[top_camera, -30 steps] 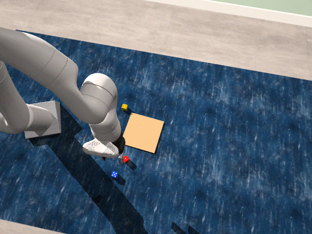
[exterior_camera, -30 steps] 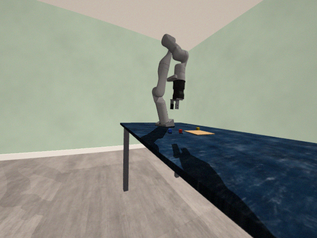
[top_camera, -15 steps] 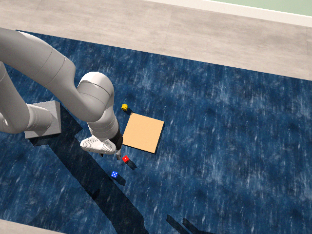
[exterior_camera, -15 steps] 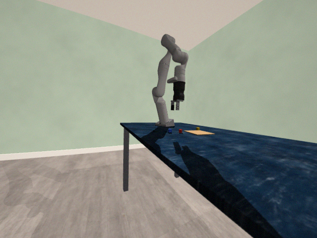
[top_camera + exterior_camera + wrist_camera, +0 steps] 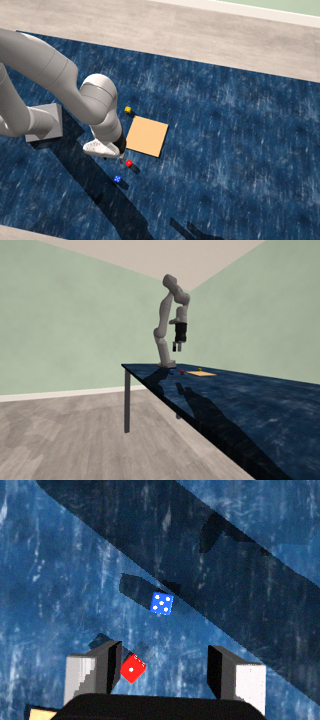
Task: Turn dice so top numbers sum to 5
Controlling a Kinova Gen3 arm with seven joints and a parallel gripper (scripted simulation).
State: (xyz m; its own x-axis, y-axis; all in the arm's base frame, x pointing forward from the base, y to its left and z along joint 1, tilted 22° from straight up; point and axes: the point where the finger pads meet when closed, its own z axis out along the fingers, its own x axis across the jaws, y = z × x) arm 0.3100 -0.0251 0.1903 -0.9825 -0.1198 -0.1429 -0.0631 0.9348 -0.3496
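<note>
The red die lies 15 cm below my hand, 3 cm to the left of it and 3 cm ahead of it. The rest, counted from my hand: blue die: 15 cm below, 4 cm to the right, 1 cm ahead; then tan mat: 16 cm to the left, 16 cm below, 6 cm ahead; then yellow die: 24 cm to the left, 15 cm below, 4 cm behind.
</note>
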